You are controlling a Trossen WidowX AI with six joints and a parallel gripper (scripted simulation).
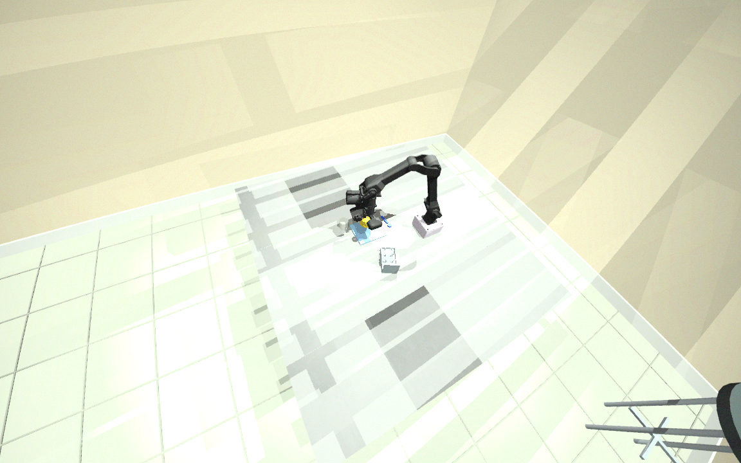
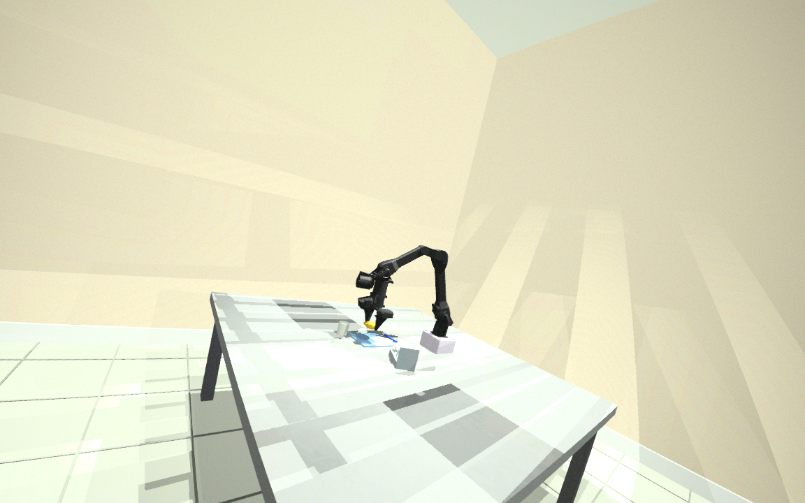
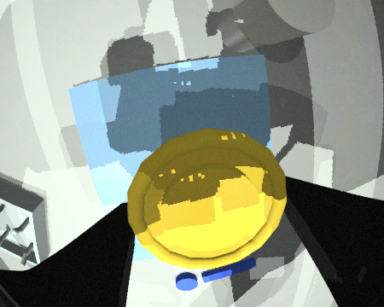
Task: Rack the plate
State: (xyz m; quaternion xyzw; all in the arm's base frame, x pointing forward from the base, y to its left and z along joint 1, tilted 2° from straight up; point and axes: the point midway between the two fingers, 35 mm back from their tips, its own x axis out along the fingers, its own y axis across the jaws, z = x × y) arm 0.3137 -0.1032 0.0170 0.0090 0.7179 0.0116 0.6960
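Right now the grey dish rack is 2 cm behind my gripper tip, 21 cm to the left of it and 3 cm below it. From my gripper tip the other things lie so: blue utensil 13 cm behind, 5 cm below; then yellow plate 1 cm above.
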